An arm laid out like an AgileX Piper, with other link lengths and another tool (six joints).
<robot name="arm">
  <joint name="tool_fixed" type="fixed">
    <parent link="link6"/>
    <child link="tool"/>
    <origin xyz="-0.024 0.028 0.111" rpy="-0.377 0 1.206"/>
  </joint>
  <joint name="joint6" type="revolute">
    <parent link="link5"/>
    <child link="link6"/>
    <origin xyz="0 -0.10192 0" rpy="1.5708 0 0"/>
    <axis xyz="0 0 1"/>
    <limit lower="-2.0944" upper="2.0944"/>
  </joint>
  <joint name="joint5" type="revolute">
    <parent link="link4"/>
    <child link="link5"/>
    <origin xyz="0 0 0" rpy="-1.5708 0 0"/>
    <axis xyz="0 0 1"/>
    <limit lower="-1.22" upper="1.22"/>
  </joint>
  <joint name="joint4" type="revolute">
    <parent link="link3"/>
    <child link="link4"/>
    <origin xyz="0.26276 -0.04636 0" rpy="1.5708 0 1.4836"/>
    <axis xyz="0 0 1"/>
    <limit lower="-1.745" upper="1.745"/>
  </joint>
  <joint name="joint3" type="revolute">
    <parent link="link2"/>
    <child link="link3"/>
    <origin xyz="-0.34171 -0.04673 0"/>
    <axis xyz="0 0 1"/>
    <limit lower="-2.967" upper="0"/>
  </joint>
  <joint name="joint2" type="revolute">
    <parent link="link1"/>
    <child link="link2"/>
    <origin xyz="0 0 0" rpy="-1.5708 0 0"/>
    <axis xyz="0 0 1"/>
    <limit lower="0" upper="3.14"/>
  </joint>
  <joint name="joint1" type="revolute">
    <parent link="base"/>
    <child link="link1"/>
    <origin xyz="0 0 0.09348"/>
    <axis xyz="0 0 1"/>
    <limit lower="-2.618" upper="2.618"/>
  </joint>
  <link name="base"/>
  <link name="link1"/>
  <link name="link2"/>
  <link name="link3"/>
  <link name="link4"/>
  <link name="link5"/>
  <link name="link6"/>
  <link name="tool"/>
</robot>
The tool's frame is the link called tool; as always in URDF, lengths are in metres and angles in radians.
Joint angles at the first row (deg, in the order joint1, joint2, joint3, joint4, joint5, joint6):
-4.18, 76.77, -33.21, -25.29, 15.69, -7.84
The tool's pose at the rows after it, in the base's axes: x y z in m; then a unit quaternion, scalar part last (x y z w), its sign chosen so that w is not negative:
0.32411 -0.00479 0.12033 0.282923 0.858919 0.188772 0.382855
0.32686 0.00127 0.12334 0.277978 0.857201 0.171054 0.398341
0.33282 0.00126 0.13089 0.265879 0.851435 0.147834 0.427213
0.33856 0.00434 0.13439 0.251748 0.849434 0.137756 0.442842
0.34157 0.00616 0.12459 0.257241 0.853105 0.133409 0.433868
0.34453 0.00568 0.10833 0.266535 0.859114 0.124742 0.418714
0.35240 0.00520 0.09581 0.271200 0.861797 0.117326 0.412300
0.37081 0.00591 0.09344 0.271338 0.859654 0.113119 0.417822
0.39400 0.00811 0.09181 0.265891 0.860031 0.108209 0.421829
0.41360 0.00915 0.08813 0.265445 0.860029 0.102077 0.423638
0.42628 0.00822 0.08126 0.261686 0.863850 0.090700 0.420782
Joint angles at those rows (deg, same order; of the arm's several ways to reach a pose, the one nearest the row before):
-0.42, 76.77, -33.25, -35.21, 18.04, 4.32
4.05, 76.77, -33.25, -47.72, 20.95, 18.93
7.64, 76.77, -33.25, -60.52, 24.31, 32.33
9.79, 77.36, -33.39, -67.08, 25.99, 38.66
10.30, 79.39, -33.51, -67.95, 26.29, 40.60
10.35, 82.44, -33.51, -69.08, 26.41, 42.89
10.35, 85.69, -34.06, -72.13, 26.41, 46.69
10.35, 88.93, -36.66, -74.70, 26.78, 49.37
10.35, 92.65, -40.51, -75.78, 27.26, 49.66
10.35, 96.05, -43.95, -76.03, 27.96, 49.67
10.35, 98.89, -46.36, -76.14, 28.90, 48.96

